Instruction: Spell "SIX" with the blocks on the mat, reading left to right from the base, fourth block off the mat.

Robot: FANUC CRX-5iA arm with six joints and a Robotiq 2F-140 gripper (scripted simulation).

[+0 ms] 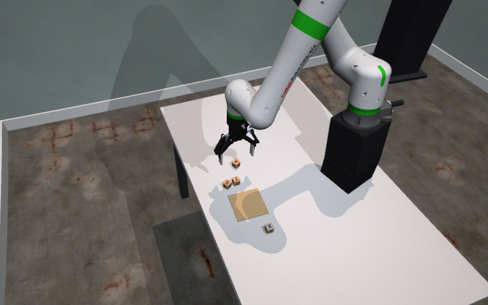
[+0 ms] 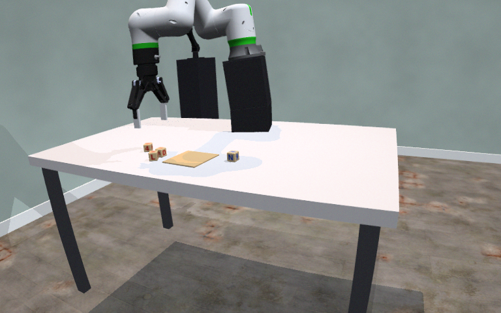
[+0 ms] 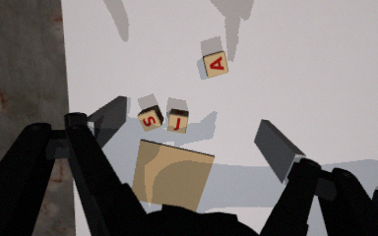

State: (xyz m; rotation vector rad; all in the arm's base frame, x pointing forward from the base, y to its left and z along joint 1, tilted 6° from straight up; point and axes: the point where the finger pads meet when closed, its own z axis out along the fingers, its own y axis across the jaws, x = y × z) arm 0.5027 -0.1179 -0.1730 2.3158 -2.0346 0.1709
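The block lies 110 mm below my hand, 60 mm to the right of it and 20 mm behind it. The rest, counted from my hand: tan mat 170 mm to the left, 120 mm below, 10 mm behind.
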